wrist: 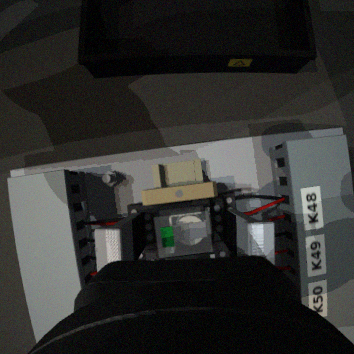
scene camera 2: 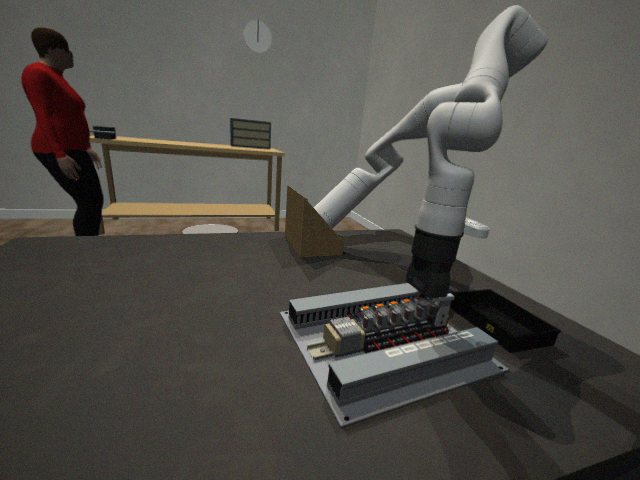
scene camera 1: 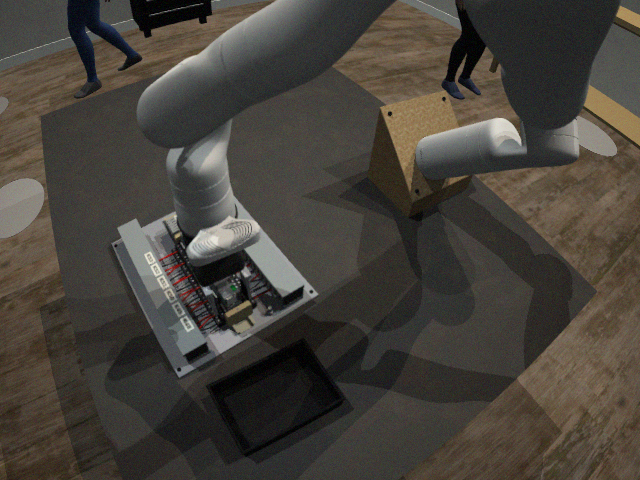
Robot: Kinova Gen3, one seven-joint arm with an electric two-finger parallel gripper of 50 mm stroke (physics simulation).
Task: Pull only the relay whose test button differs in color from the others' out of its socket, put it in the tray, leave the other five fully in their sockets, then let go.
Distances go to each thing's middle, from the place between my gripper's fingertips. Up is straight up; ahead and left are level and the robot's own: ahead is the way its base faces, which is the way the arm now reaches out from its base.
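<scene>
Beige end stop (wrist: 208,188): my hand is 10 mm past it and 20 mm to the right of it. Panel plate (scene camera 1: 220,340): 20 mm ahead of my hand, 100 mm to the right of it, 30 mm below it. Going by their middles, of the things named here the beige end stop is the nearest to my hand.
</scene>
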